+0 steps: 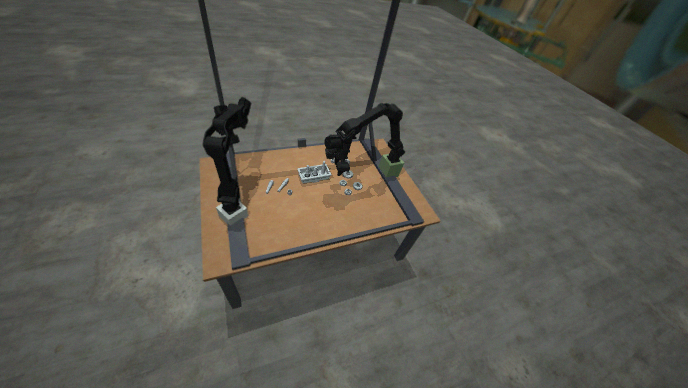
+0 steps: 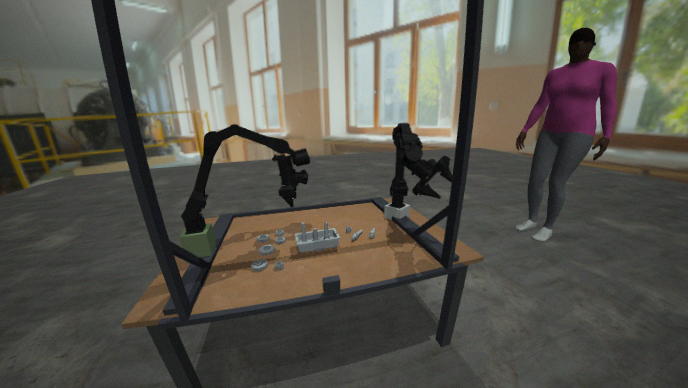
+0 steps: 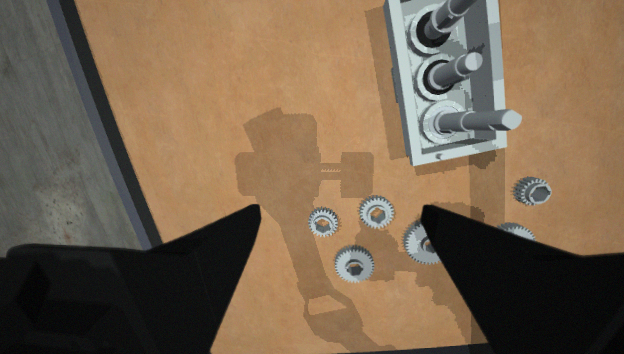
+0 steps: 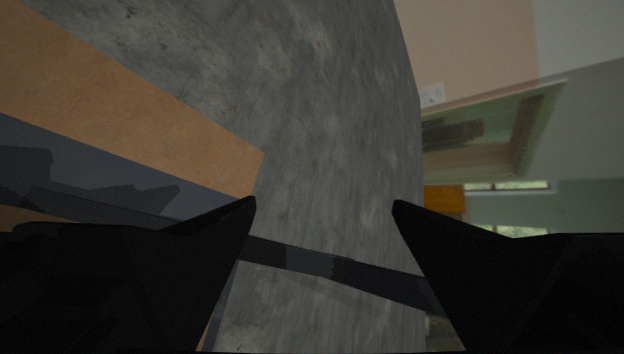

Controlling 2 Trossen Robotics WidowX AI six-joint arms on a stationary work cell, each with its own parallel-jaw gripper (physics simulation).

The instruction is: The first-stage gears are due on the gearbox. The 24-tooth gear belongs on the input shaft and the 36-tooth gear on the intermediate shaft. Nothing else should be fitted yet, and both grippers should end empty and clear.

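Frame: origin at the left arm's base, x ahead, y left, z up, level; metres.
Seen in the pictures: left gripper, between the fingertips: (image 1: 337,170) (image 2: 293,202) (image 3: 340,212); right gripper, between the fingertips: (image 2: 448,191) (image 4: 325,204); left arm's base, origin of its link: (image 1: 393,158) (image 2: 195,229); right arm's base, origin of its link: (image 1: 231,207) (image 2: 397,205).
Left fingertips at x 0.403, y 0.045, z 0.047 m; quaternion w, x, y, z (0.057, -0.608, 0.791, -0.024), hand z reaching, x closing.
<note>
Offsets run from my left fingertips to a thing's top centre.
The gearbox housing {0.072 m ahead, 0.128 m right, 0.106 m down} (image 2: 317,243) (image 3: 401,100) is an open grey box holding three upright shafts; no gear shows on them. Loose gears lie beside it: a small one {0.076 m back, 0.039 m left, 0.145 m down} (image 3: 323,212), a slightly larger one {0.078 m back, 0.035 m right, 0.145 m down} (image 3: 376,201), a medium one {0.153 m back, 0.011 m left, 0.145 m down} (image 3: 342,260), a large one {0.138 m back, 0.097 m right, 0.145 m down} (image 3: 412,242) partly behind a finger, another {0.167 m back, 0.201 m right, 0.145 m down} (image 3: 517,231) mostly hidden, and a thick small pinion {0.095 m back, 0.231 m right, 0.145 m down} (image 3: 524,192). I cannot tell their tooth counts. My left gripper (image 2: 291,203) (image 3: 340,212) is open and empty, high above the table near the gears. My right gripper (image 4: 325,204) is open and empty, away from the parts by its own base.
Two loose shafts {0.335 m ahead, 0.116 m right, 0.138 m down} (image 1: 269,186) {0.261 m ahead, 0.109 m right, 0.138 m down} (image 1: 283,184) and a small collar {0.241 m ahead, 0.048 m right, 0.145 m down} (image 1: 289,192) lie on the housing's other side. Dark frame rails edge the table, with uprights (image 2: 142,170) (image 2: 465,135) and a small dark block {0.053 m ahead, 0.421 m right, 0.107 m down} (image 2: 331,285). A person (image 2: 575,100) stands beyond the table.
</note>
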